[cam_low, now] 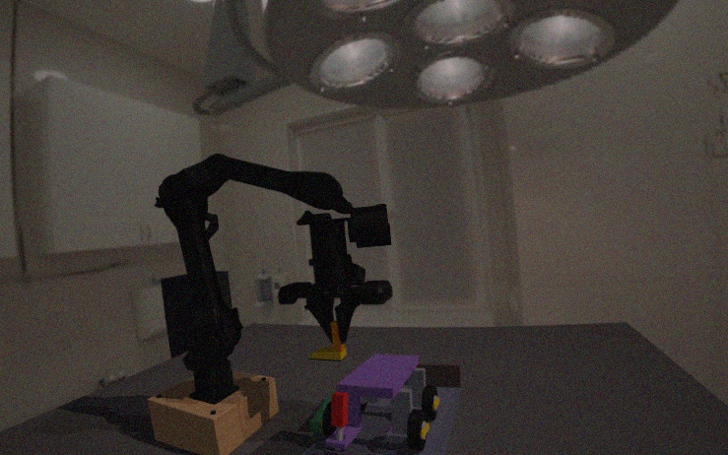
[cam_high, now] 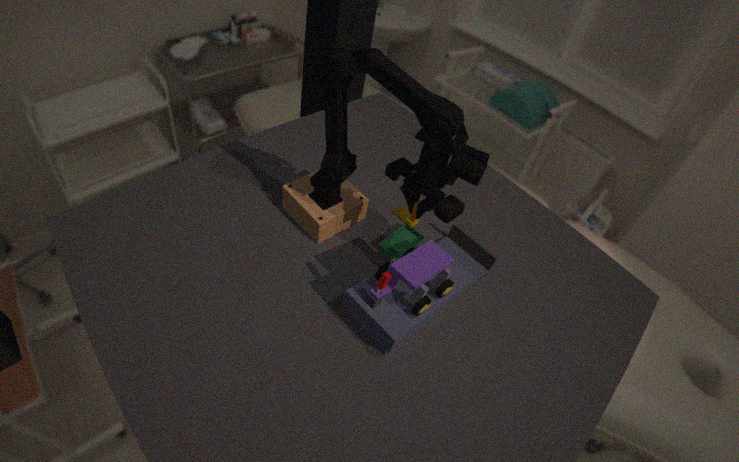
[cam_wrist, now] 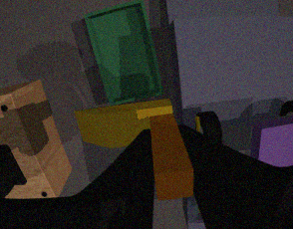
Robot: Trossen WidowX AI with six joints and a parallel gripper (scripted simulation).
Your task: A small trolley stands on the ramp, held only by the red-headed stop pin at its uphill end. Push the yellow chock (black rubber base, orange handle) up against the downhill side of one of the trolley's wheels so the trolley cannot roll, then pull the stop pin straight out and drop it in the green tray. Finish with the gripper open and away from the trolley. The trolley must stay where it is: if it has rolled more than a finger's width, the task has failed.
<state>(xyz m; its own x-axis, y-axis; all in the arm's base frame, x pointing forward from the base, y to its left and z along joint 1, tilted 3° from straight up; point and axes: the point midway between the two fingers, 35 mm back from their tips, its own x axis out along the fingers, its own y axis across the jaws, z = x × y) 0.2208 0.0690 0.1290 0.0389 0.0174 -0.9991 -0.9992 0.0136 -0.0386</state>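
The yellow chock is 20 mm behind my gripper tip and 10 mm below it. Also, from my gripper tip: purple trolley 100 mm ahead, 90 mm to the right, 50 mm below; then green tray 170 mm below, 30 mm to the left, 30 mm behind; then ramp 110 mm below, 100 mm ahead, 80 mm to the right.
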